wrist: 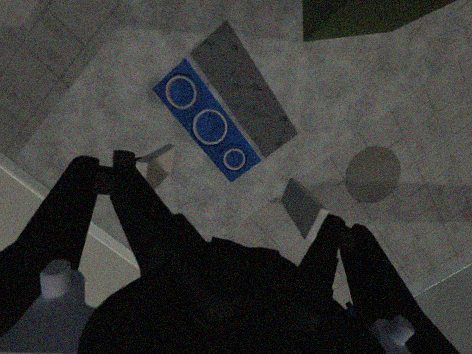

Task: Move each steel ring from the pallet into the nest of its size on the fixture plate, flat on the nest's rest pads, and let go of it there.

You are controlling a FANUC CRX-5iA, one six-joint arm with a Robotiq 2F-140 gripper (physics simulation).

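Places are measured from the arm's base along level axes (x ahead, y left, z up), in millimetres.
Where they show: gripper, fingertip midpoint: (231,175).
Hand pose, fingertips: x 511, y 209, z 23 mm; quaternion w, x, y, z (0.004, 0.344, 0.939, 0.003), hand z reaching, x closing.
Things, the pixels of their centre, and the offset from my fingertips. "spot": a spot on its surface instead.
- long blue plate, body centre: (210,127) dx +59, dy -38, dz -532 mm
- large ring, surface spot: (181,76) spot: dx +72, dy -228, dz -497 mm
- largest ring, surface spot: (210,110) spot: dx +30, dy -91, dz -498 mm
- small ring, surface spot: (234,149) spot: dx +8, dy +73, dz -498 mm
- grey slab, body centre: (248,96) dx -116, dy -82, dz -530 mm
Three pale steel rings lie in a row on a long blue plate (195,110): a large ring (181,76) at the upper left, the largest ring (210,110) in the middle and a small ring (234,149) at the lower right end. A grey slab (245,95) with small dark marks lies along the blue plate's right side, with no ring on it. I cannot tell for sure which is the pallet and which the fixture plate. My gripper (231,175) is open and empty, with its fingers wide apart, apparently well above both. The lower end of the blue plate shows between and beyond the fingertips.
A round grey-brown disc shape (373,174) shows to the right of the right finger. A dark green object (360,20) is at the top right. Pale edge strips (115,245) cross the lower left. The view is dark and grainy.
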